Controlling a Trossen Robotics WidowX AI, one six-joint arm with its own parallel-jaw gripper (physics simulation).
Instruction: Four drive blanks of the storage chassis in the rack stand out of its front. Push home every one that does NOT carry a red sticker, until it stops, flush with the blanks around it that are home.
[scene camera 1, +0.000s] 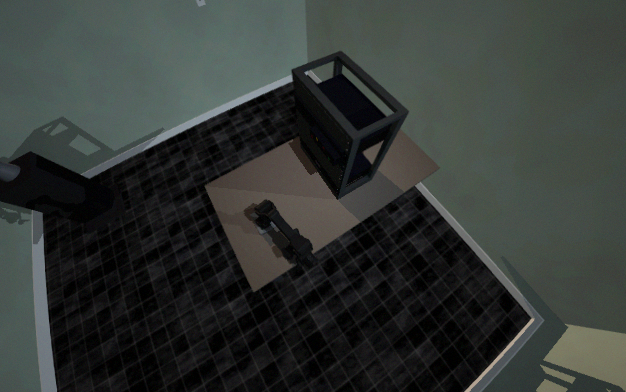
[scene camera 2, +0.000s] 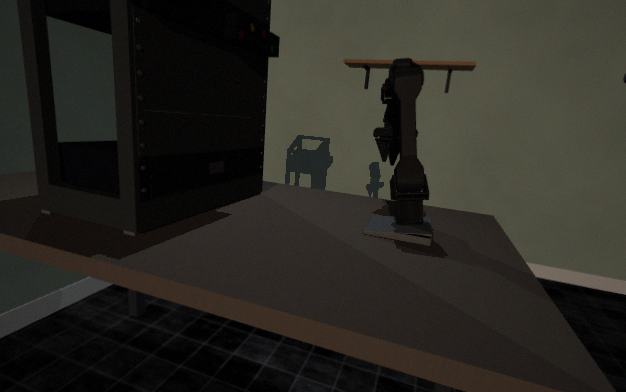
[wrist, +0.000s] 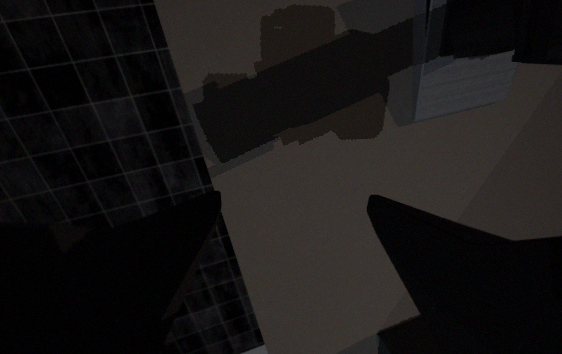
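Where they show: gripper, fingertip midpoint: (scene camera 2: 388, 163) (wrist: 294, 200); arm's base at its link origin: (scene camera 1: 264, 223) (scene camera 2: 409, 221) (wrist: 467, 20).
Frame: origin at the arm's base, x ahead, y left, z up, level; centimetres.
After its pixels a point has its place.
Note:
The dark rack (scene camera 1: 326, 104) {x 51.6, y 8.2, z 60.5 cm} (scene camera 2: 126, 125) {x 53.1, y 37.2, z 19.8 cm} stands upright on the table. Its storage chassis (scene camera 1: 322, 142) {x 45.3, y 1.7, z 46.2 cm} (scene camera 2: 257, 42) {x 44.5, y 3.0, z 42.1 cm} sits in the upper part in scene camera 2, where a dark block juts past the rack's right edge. Small red and yellow marks show there, with a faint green one at the right end. The views are too dark to tell individual blanks, which stand out, or which marks are stickers. My gripper (scene camera 2: 388, 161) {x 9.6, y -26.2, z 11.5 cm} (wrist: 294, 200) {x 9.6, y -26.2, z 11.5 cm} is open and empty, pointing down beside the arm, well away from the rack. The wrist view does not show the chassis.
The arm's base stands on a pale plate (scene camera 2: 380, 226) {x 6.8, y 5.7, z -0.9 cm} (wrist: 465, 90) {x 7.8, y 2.0, z -1.1 cm} on the brown table (scene camera 1: 280, 175) {x 26.7, y 25.5, z -2.0 cm} (scene camera 2: 280, 260) {x 21.7, y 34.0, z -2.1 cm}. The table's edge crosses the left of the wrist view. A wall shelf (scene camera 2: 455, 65) shows behind the arm. A large dark object (scene camera 1: 65, 190) stands at the left in scene camera 1.

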